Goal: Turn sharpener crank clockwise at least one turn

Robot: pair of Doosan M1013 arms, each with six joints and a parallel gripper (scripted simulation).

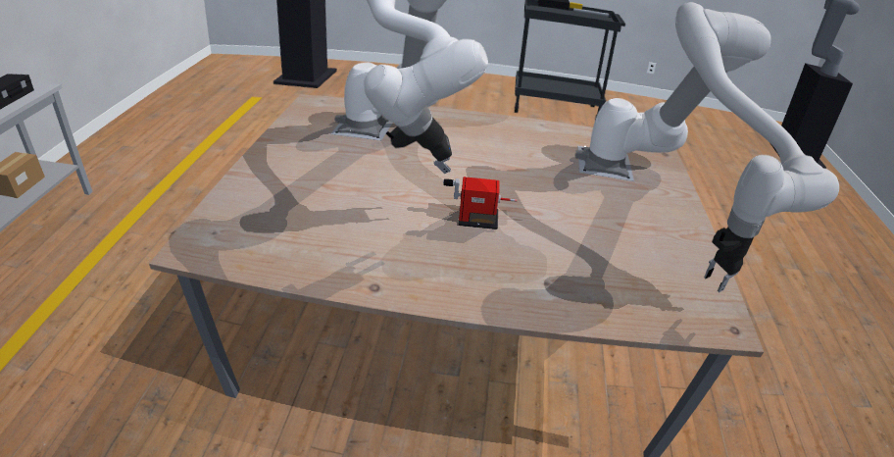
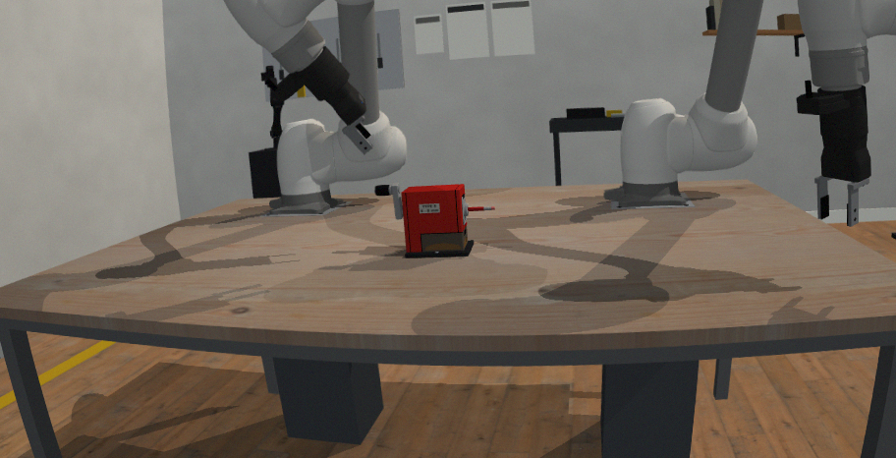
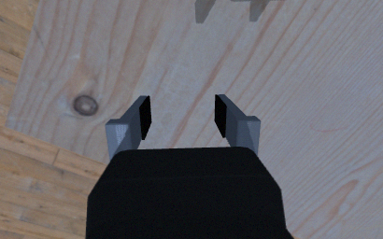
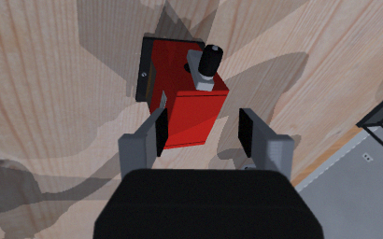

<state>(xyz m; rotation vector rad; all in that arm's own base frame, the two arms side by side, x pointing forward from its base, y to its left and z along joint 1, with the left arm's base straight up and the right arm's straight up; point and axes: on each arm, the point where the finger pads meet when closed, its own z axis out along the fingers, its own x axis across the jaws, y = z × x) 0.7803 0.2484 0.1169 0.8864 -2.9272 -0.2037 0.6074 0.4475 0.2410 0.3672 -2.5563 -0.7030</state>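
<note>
Now: the crank 12 cm below my right hand, 7 cm behind it and 2 cm to the left of it.
</note>
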